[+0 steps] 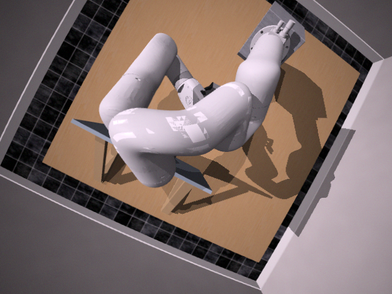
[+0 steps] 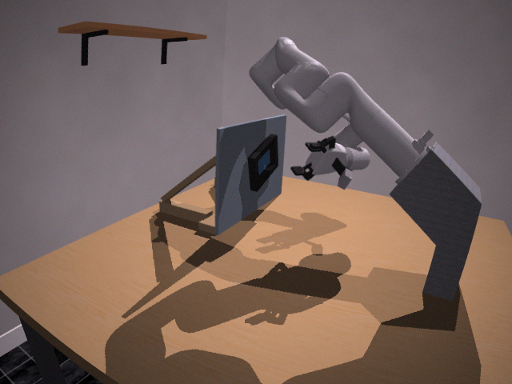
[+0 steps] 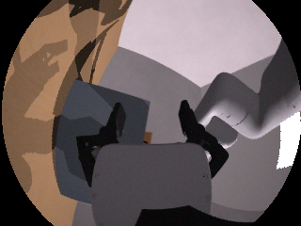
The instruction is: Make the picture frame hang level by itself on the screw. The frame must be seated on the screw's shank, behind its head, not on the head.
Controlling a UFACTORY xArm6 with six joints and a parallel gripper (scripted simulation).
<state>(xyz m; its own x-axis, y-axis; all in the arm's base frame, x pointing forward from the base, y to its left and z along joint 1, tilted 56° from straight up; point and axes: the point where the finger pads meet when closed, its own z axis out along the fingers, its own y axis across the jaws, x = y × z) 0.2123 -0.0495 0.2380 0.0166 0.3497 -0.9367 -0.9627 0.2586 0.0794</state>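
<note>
The picture frame lies 170 mm to the right of my hand, 170 mm ahead of it and 70 mm below it. The rest, counted from my hand: grey-blue panel (190 mm ahead, 160 mm to the right, 80 mm below).
</note>
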